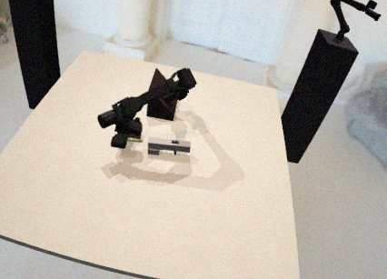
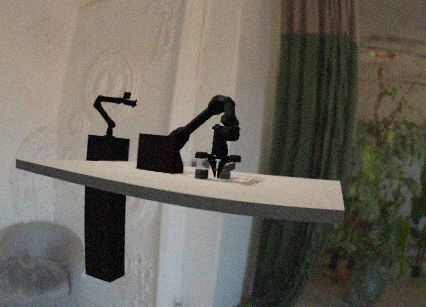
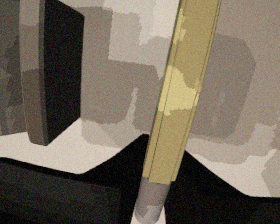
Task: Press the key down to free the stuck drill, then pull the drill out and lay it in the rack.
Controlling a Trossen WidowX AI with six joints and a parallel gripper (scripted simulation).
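My gripper tip is 4 cm to the right of the drill and 4 cm below it. From my gripper tip the other things lie so: dark key 23 cm to the left, 4 cm above, 1 cm behind; then grey rack 8 cm behind, 3 cm to the left; then grey housing block 20 cm to the left, 3 cm above, 1 cm behind.
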